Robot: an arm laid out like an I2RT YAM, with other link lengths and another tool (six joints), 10 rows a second.
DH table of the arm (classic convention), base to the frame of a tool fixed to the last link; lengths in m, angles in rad. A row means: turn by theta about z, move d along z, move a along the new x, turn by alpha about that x. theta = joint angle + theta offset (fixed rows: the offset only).
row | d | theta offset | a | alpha
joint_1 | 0.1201 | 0 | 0.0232 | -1.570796
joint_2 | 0 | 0 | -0.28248 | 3.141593
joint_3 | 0 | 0.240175 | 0.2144 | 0
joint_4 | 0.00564 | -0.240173 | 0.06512 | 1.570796
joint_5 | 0.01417 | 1.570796 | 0 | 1.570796
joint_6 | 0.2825 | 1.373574 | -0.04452 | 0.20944
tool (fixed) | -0.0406 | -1.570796 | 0 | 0
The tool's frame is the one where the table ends.
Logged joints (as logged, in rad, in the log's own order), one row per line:
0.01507, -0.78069, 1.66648, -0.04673, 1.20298, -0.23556
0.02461, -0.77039, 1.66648, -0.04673, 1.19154, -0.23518
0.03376, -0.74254, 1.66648, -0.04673, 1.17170, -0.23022
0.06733, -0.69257, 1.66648, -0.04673, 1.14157, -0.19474
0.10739, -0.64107, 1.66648, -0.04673, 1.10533, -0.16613
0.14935, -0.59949, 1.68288, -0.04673, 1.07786, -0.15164
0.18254, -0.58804, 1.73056, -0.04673, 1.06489, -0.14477
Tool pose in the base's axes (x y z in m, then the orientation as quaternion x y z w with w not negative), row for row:
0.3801, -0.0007, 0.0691, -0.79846, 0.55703, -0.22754, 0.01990
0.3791, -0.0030, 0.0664, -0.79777, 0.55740, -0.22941, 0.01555
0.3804, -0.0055, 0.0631, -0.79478, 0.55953, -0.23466, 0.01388
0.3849, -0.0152, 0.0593, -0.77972, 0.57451, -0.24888, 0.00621
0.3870, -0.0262, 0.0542, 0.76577, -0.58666, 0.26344, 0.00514
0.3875, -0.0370, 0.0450, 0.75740, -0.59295, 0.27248, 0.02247
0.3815, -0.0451, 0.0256, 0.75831, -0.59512, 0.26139, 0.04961
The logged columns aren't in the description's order. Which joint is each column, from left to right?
Columns, left to right: joint_5, joint_4, joint_2, joint_1, joint_3, joint_6.
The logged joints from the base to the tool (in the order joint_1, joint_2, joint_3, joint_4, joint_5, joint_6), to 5 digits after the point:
-0.04673, 1.66648, 1.20298, -0.78069, 0.01507, -0.23556
-0.04673, 1.66648, 1.19154, -0.77039, 0.02461, -0.23518
-0.04673, 1.66648, 1.17170, -0.74254, 0.03376, -0.23022
-0.04673, 1.66648, 1.14157, -0.69257, 0.06733, -0.19474
-0.04673, 1.66648, 1.10533, -0.64107, 0.10739, -0.16613
-0.04673, 1.68288, 1.07786, -0.59949, 0.14935, -0.15164
-0.04673, 1.73056, 1.06489, -0.58804, 0.18254, -0.14477

